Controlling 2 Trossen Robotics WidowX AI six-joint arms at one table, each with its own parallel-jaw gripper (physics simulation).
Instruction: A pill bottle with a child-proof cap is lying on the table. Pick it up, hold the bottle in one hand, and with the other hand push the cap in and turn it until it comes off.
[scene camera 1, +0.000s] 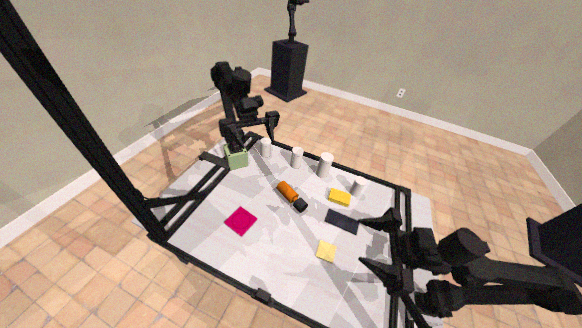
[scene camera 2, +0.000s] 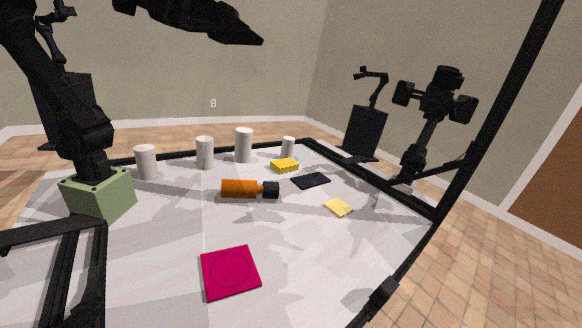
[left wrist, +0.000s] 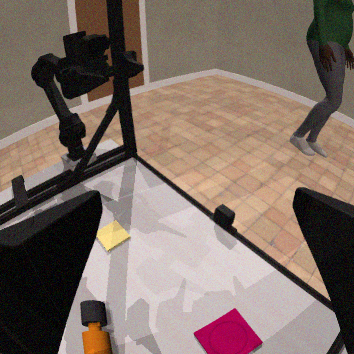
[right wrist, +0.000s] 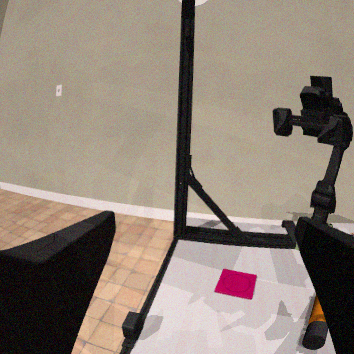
The left gripper (scene camera 2: 256, 38) is open and holds nothing. The right gripper (scene camera 1: 358, 238) is open, with nothing in its grasp. Also in view: an orange pill bottle (scene camera 2: 230, 188).
The left gripper shows as well in scene camera 1 (scene camera 1: 259, 145), in the left wrist view (left wrist: 200, 199) and in the right wrist view (right wrist: 296, 135). The right gripper is seen too in scene camera 2 (scene camera 2: 429, 97), in the left wrist view (left wrist: 124, 72) and in the right wrist view (right wrist: 210, 225).
